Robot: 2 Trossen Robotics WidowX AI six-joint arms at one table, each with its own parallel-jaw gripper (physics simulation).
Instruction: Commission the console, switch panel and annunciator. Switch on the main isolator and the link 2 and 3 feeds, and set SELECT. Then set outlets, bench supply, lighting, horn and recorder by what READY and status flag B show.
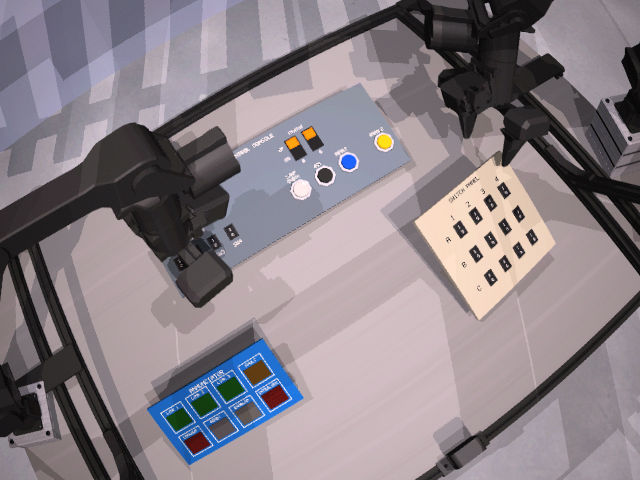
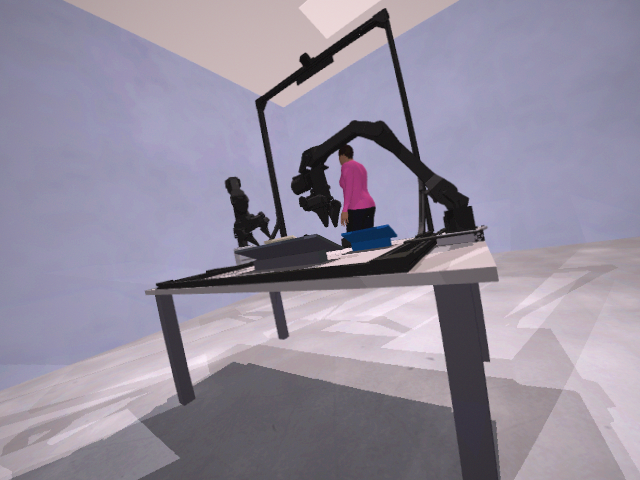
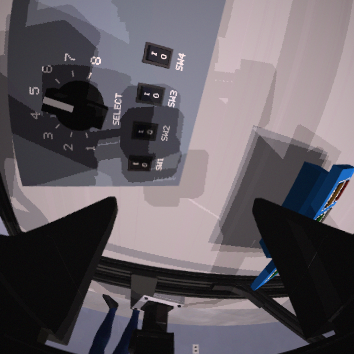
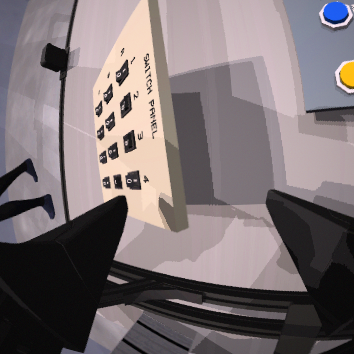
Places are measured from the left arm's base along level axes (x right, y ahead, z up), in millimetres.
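Pixels of known places: left gripper, fingertip midpoint: (image 1: 183, 268) (image 2: 331, 227) (image 3: 185, 204); right gripper, fingertip midpoint: (image 1: 485, 151) (image 2: 264, 241) (image 4: 197, 199); left arm's base, link origin: (image 1: 25, 414) (image 2: 461, 230) (image 3: 156, 307); right arm's base, link origin: (image 1: 635, 116) (image 2: 243, 247).
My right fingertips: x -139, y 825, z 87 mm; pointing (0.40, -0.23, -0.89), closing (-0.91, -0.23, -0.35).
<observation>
Ahead of a thing's pixels: the offset from my right fingertips to its middle. "pt": to the spot under its first point.
The grey console {pt dx -40, dy -343, dz -65 mm} (image 1: 258, 222) (image 2: 289, 248) (image 3: 202, 30) carries the SELECT knob {dx -70, dy -439, dz -32 mm} (image 3: 80, 105), its white pointer between 4 and 5, nearer 5. Rockers SW1 {dx -15, dy -472, dz -60 mm} (image 3: 140, 163), SW2 {dx -23, dy -443, dz -60 mm} (image 3: 144, 131), SW3 {dx -30, dy -414, dz -60 mm} (image 3: 150, 94) and SW4 {dx -37, dy -385, dz -60 mm} (image 3: 158, 55) stand beside it. Two status flags (image 1: 295, 148) (image 1: 311, 137) show orange at their upper ends. The blue annunciator {dx +198, dy -469, dz -81 mm} (image 1: 282, 373) (image 2: 372, 238) has dark green, amber, red and grey windows. The cream switch panel {dx +91, dy -42, dz -70 mm} (image 1: 436, 227) (image 4: 150, 165) has rows A to C. My left gripper (image 2: 331, 223) (image 3: 185, 204) is open above the console's left end. My right gripper (image 1: 485, 149) (image 4: 197, 199) is open at the switch panel's top corner.
White {dx -64, dy -268, dz -55 mm} (image 1: 300, 189), black {dx -74, dy -227, dz -55 mm} (image 1: 324, 175), blue {dx -84, dy -186, dz -55 mm} (image 1: 348, 162) and yellow {dx -100, dy -122, dz -55 mm} (image 1: 383, 142) buttons are on the console. A black frame runs around the table. A person in pink (image 2: 356, 183) stands behind the table.
</observation>
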